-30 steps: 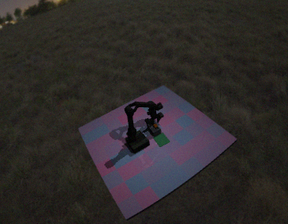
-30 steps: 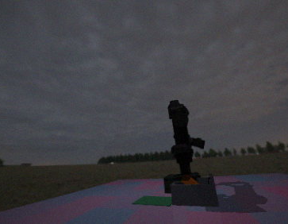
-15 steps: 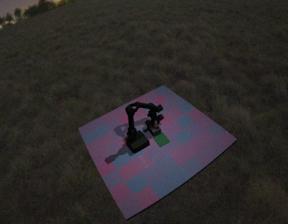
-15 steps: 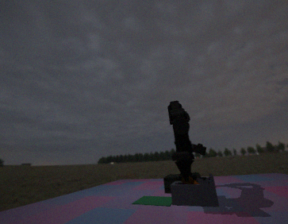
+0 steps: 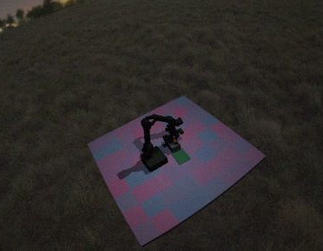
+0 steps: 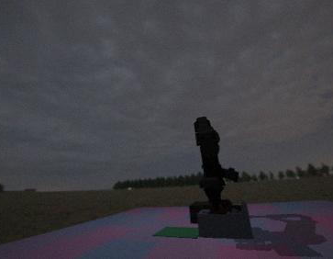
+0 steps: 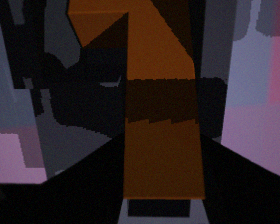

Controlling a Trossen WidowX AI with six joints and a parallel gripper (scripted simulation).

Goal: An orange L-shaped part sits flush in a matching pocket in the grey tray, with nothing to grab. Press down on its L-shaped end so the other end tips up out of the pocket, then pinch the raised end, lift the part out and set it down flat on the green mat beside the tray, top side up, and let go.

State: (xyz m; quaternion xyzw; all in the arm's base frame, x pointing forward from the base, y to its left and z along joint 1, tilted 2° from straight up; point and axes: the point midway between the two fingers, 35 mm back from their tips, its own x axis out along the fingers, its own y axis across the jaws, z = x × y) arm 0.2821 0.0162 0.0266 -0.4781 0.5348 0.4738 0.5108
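My gripper tip is now 3 cm past the green mat, 14 cm to the left of it and 8 cm above it. From my gripper tip the other things lie so: orange L-shaped part: 1 cm behind, 4 cm to the left, 3 cm below.
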